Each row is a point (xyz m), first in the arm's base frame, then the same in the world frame.
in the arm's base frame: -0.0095 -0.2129 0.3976
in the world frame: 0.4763 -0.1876 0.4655
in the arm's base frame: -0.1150 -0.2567 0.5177
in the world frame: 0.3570 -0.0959 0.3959
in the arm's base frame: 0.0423 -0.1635 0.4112
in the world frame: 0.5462 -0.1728 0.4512
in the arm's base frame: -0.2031 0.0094 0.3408
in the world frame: 0.4626 -0.3529 0.2153
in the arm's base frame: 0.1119 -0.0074 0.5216
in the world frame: 0.6875 -0.0912 0.3297
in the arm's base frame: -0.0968 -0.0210 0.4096
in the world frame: 0.5229 -0.2511 0.2695
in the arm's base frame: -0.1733 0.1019 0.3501
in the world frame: 0.5417 -0.3596 0.1583
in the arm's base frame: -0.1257 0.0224 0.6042
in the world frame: 0.5114 -0.0911 0.1477
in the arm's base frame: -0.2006 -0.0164 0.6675
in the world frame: 0.4237 -0.0442 0.1124
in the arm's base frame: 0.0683 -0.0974 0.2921
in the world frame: 0.6161 -0.2922 0.4606
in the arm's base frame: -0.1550 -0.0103 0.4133
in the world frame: 0.4831 -0.2672 0.2286
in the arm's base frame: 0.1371 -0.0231 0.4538
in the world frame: 0.7032 -0.1424 0.3807
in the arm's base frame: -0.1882 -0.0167 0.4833
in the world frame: 0.4475 -0.2105 0.1890
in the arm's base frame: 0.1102 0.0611 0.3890
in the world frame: 0.7380 -0.2316 0.3274
